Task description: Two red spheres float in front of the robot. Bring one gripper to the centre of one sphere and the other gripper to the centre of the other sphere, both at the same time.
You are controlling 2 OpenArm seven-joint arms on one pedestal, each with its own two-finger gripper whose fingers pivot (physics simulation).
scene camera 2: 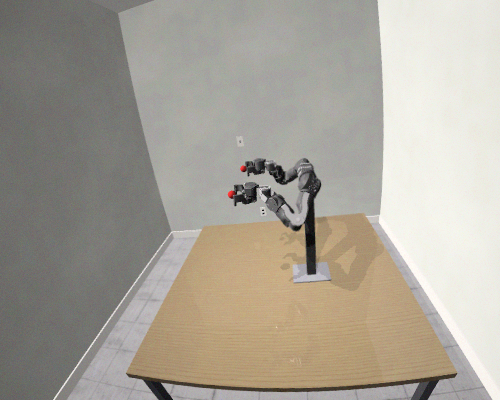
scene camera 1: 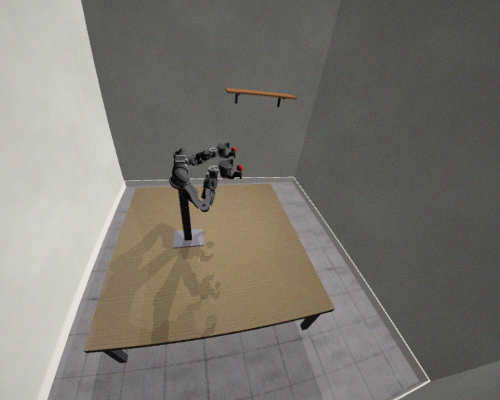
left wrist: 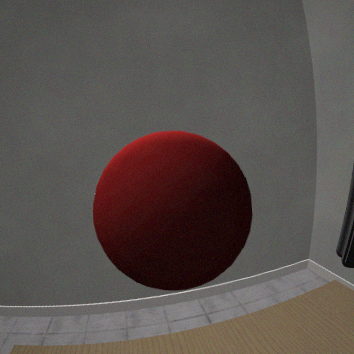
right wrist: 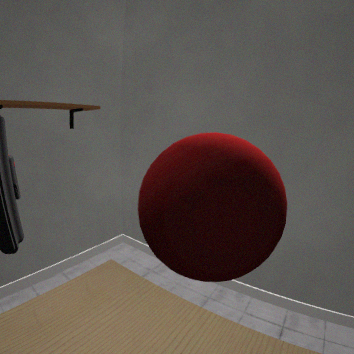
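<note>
One red sphere (scene camera 1: 234,149) (scene camera 2: 231,194) floats at the mouth of my left gripper (scene camera 1: 231,150) (scene camera 2: 236,195), which is open and empty. In the left wrist view this sphere (left wrist: 173,210) is large, a little below centre, with part of one finger at the right edge. The other red sphere (scene camera 1: 240,168) (scene camera 2: 243,169) floats at the mouth of my right gripper (scene camera 1: 236,169) (scene camera 2: 248,168), also open and empty. In the right wrist view this sphere (right wrist: 212,206) is large, below and right of centre, with part of one finger at the left edge. Exact depth is unclear.
The arms stand on a black pedestal (scene camera 1: 185,215) (scene camera 2: 310,240) on a wooden table (scene camera 1: 270,280) (scene camera 2: 240,320), well below the grippers. A wooden wall shelf (scene camera 1: 260,93) (right wrist: 50,105) hangs on the wall. A red sliver shows behind the finger in the right wrist view.
</note>
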